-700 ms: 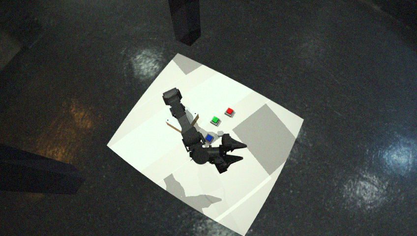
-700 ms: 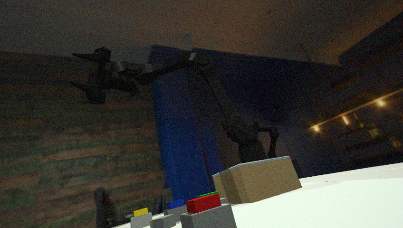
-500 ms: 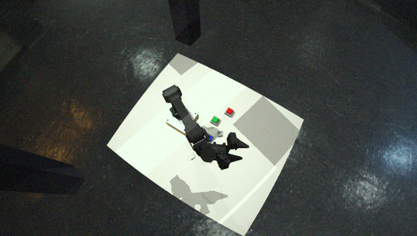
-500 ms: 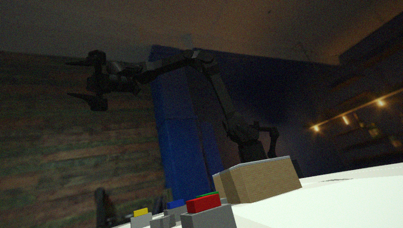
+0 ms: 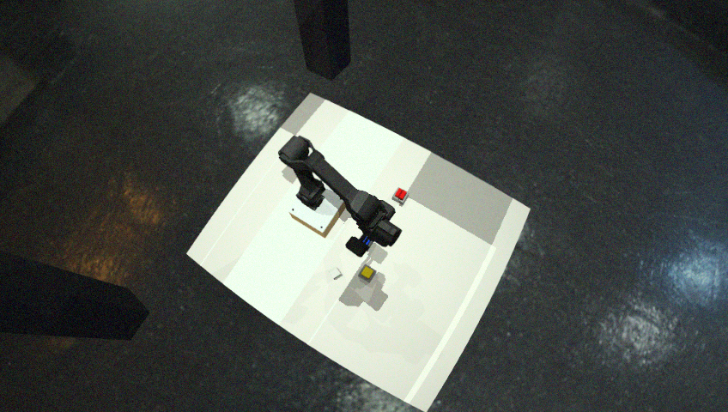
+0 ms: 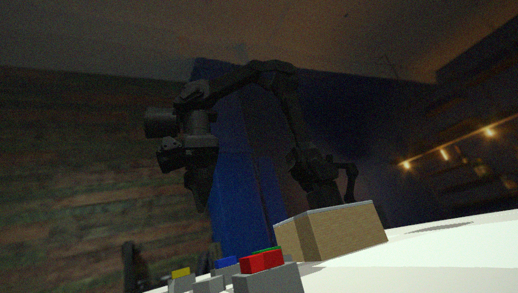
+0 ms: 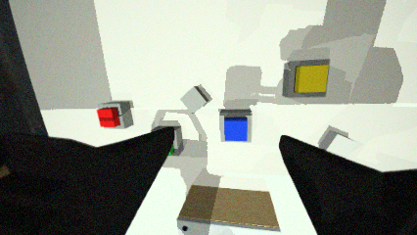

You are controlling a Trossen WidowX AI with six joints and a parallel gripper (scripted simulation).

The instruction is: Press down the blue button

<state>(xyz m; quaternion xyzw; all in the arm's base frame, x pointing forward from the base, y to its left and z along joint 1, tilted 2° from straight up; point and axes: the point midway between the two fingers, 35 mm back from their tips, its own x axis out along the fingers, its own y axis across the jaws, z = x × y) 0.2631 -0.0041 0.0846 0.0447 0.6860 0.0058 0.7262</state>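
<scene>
Now: the blue button 3 cm behind my gripper tip, 1 cm to the right of it and 10 cm below it. Round my gripper tip: small grey block 1 cm ahead, 6 cm to the left, 12 cm below; green button 6 cm behind, 11 cm to the left, 10 cm below; yellow button 4 cm ahead, 10 cm to the right, 10 cm below.
</scene>
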